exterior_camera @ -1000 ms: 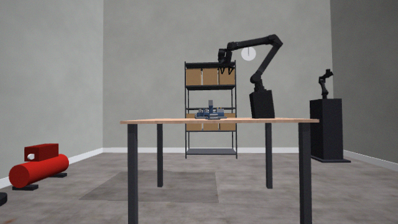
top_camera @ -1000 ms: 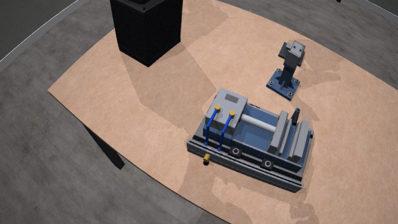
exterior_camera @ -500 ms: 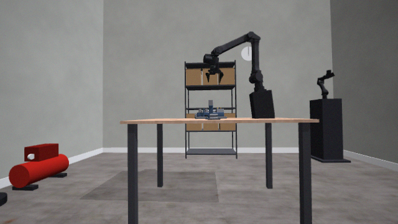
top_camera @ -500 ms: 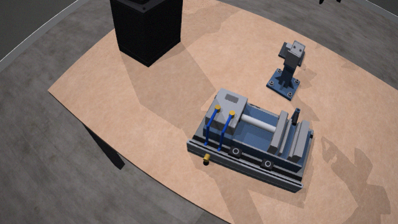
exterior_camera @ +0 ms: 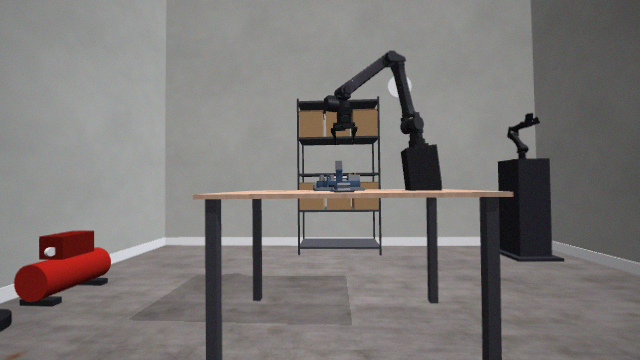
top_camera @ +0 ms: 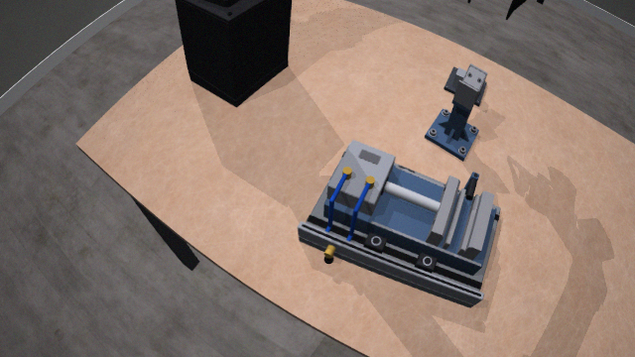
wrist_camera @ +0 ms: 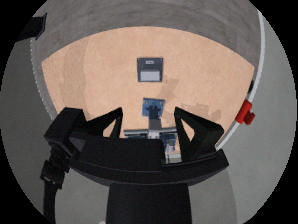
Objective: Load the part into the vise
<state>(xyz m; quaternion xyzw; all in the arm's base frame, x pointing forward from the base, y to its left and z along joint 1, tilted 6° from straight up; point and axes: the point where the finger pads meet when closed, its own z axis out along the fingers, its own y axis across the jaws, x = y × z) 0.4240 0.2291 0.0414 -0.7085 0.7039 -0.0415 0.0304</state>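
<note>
The grey part lies 1 cm ahead of my hand, 1 cm to the left of it and 21 cm below it. Round my hand: grey plate (2 cm to the left, 23 cm below); moving jaw (6 cm ahead, 37 cm to the right, 16 cm below); work stop (8 cm ahead, 32 cm to the right, 14 cm below).
</note>
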